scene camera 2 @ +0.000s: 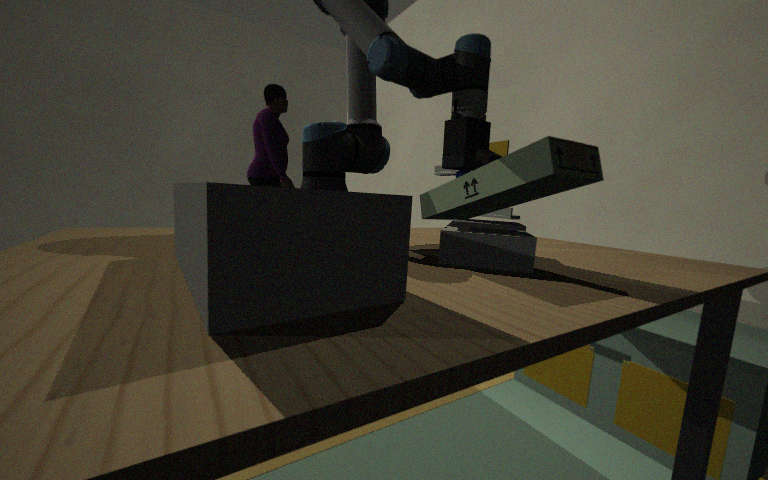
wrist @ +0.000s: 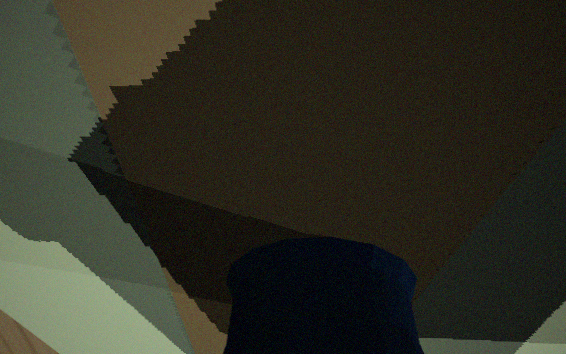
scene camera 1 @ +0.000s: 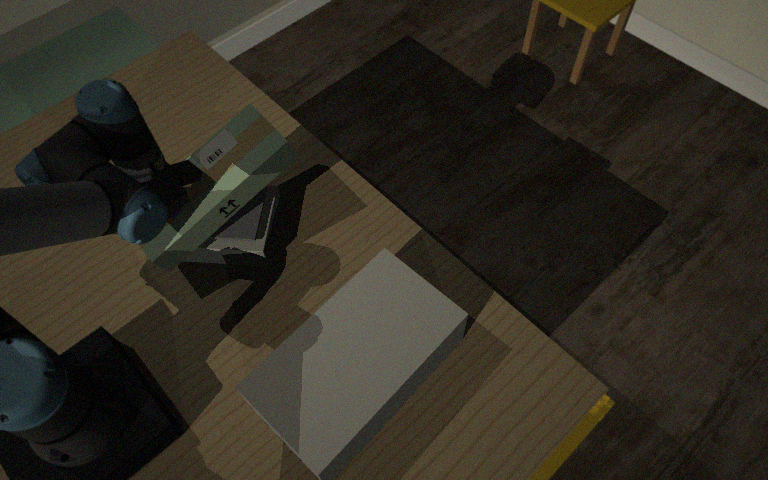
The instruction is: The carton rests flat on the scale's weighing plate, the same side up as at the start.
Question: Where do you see a scale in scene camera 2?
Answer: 499, 245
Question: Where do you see a scale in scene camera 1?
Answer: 247, 238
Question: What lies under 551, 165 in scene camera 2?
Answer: A green carton.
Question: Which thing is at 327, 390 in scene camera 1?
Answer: A grey block.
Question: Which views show the grey block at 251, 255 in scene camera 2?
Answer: Scene camera 2 and scene camera 1 only.
